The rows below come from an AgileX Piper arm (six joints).
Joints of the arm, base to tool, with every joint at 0 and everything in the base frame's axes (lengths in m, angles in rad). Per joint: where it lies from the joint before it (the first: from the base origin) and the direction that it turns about. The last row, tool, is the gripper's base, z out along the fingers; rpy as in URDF.
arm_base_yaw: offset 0 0 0.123 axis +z
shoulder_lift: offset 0 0 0 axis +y
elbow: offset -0.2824 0 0.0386 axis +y
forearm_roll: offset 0.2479 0 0.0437 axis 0.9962 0 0.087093
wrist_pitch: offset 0 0 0 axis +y
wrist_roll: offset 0.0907 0 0.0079 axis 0.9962 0 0.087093
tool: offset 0 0 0 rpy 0 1.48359 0
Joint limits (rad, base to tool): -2.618..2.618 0..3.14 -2.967..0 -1.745..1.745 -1.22..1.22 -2.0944..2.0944
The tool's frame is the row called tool.
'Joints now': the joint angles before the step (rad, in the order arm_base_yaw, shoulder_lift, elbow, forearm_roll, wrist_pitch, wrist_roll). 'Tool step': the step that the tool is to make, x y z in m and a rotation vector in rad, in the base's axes. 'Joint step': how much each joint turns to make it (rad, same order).
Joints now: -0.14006 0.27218 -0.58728 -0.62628 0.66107 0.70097
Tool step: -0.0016 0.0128 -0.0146 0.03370 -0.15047 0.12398
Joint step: -0.02737 -0.08864 0.09753 0.14190 -0.19150 -0.03651
